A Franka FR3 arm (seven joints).
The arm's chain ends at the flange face. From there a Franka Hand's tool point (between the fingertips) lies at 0.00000 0.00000 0.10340 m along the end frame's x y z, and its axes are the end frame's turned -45 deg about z.
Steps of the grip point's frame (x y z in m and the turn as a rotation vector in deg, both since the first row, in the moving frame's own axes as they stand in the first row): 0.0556, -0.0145, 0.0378, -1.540, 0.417, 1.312; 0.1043, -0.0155, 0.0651, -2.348, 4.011, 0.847; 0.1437, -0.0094, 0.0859, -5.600, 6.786, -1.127; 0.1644, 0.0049, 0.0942, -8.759, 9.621, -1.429; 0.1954, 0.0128, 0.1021, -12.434, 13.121, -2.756
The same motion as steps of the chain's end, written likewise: 0.0266, -0.0510, 0.0378, -0.794, 1.384, 1.312; 0.0547, -0.0827, 0.0654, 1.176, 4.496, 0.847; 0.0792, -0.1066, 0.0871, 0.839, 8.758, -1.127; 0.0965, -0.1114, 0.0969, 0.610, 12.997, -1.429; 0.1152, -0.1275, 0.1072, 0.486, 18.070, -2.756
